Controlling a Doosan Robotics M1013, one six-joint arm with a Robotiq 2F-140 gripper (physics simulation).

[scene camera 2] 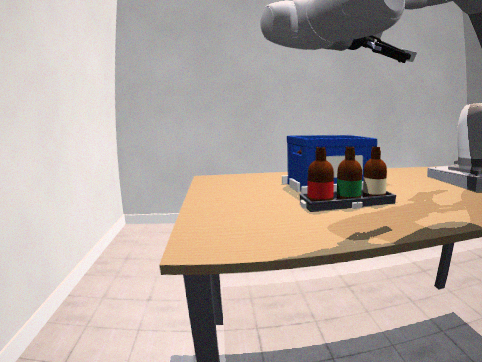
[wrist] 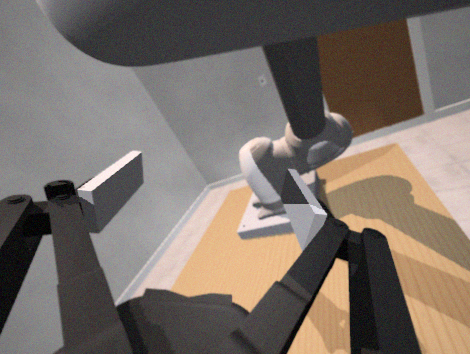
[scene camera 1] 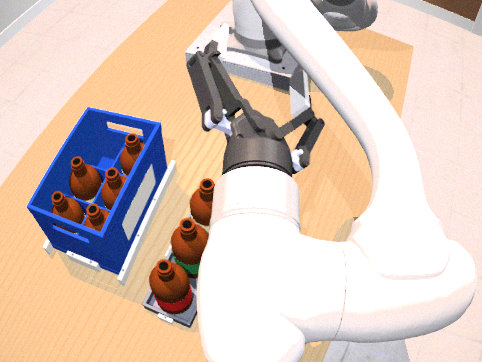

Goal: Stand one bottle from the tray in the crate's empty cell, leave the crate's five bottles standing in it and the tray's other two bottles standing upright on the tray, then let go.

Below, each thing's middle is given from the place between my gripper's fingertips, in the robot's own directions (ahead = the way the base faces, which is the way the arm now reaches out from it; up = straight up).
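Labels:
My gripper is well above the green-label bottle point(scene camera 1: 188, 241), slightly to the left of it and a good way short of it. The red-label bottle point(scene camera 1: 169, 282) is 37 cm below my hand, and it sits 23 cm ahead of the hand and 6 cm to the right of it. As for the white strip point(scene camera 1: 146, 223), I find it far below my hand, a good way ahead of it and some way to the right of it.

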